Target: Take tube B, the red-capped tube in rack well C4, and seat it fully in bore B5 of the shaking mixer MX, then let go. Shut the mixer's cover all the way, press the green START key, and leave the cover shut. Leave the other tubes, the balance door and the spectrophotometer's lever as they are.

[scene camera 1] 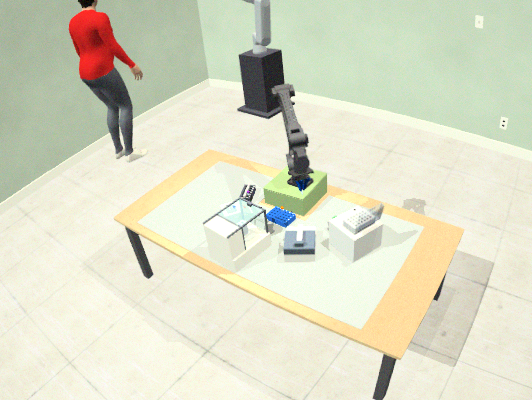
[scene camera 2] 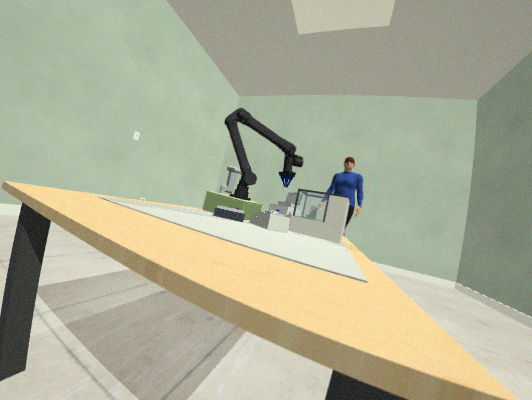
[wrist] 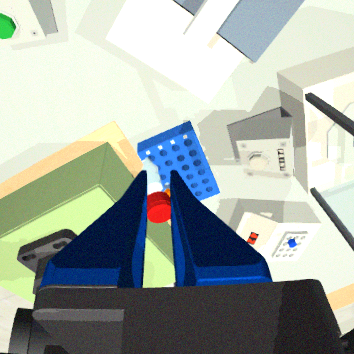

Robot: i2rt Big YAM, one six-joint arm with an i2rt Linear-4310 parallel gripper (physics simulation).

I see my gripper and a glass-walled white box.
